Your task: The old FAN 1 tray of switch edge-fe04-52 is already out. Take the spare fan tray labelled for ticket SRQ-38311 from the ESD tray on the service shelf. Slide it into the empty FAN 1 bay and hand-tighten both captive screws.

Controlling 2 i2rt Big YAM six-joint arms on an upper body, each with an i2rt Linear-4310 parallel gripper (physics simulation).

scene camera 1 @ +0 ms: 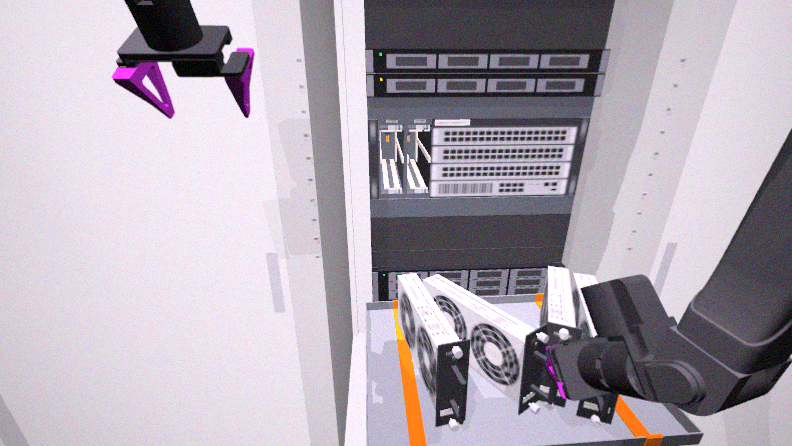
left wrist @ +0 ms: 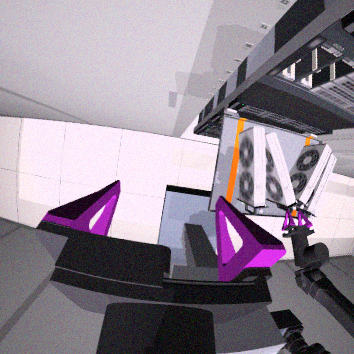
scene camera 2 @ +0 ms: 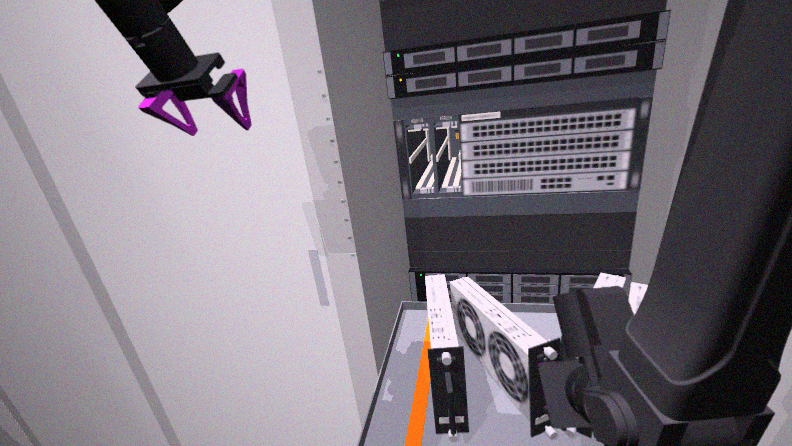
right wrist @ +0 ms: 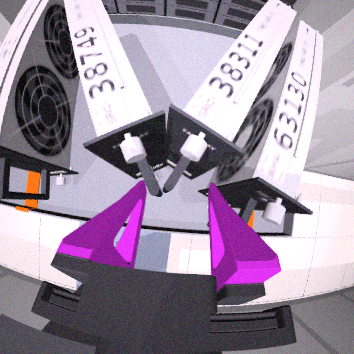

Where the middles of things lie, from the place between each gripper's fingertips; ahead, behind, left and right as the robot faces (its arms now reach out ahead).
I see the grey cart tray (scene camera 1: 488, 408) 4 cm ahead of my left hand, 45 cm to the right of it and 48 cm below it.
My right hand is 130 mm short of the grey cart tray, 60 mm to the right of it and 120 mm above it.
